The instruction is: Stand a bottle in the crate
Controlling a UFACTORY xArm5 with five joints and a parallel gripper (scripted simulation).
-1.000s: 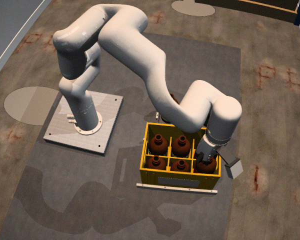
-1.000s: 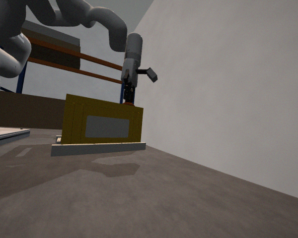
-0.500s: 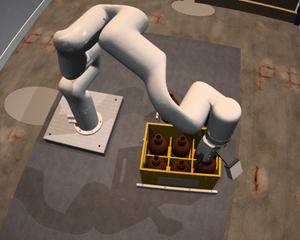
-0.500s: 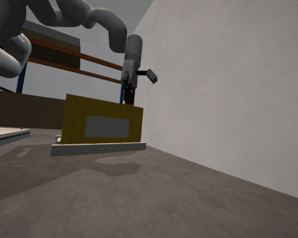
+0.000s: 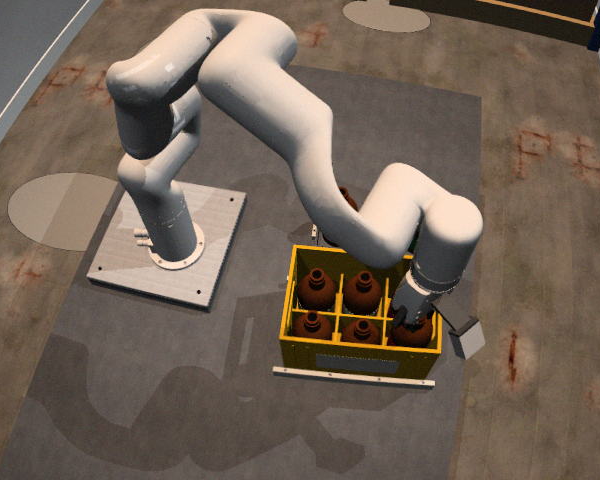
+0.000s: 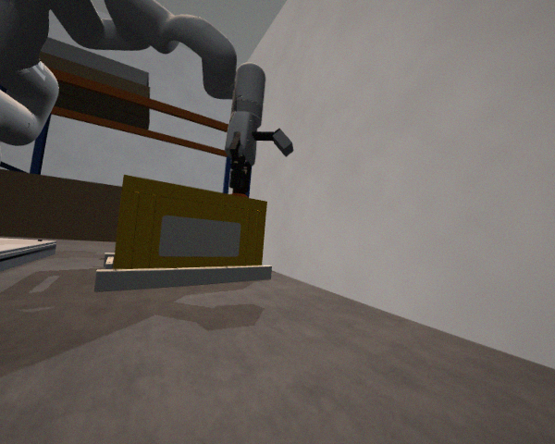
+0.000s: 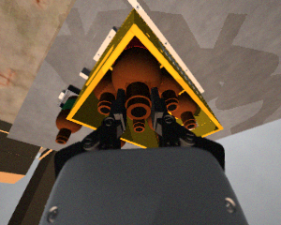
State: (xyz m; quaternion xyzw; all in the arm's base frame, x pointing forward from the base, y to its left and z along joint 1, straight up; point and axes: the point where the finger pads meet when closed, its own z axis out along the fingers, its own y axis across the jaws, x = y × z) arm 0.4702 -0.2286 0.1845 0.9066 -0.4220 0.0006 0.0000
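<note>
The yellow crate lies 13 cm below my hand, 8 cm behind it and 5 cm to the left of it. From my hand the other things lie so: tray (28 cm to the left, 21 cm below, 4 cm behind).
</note>
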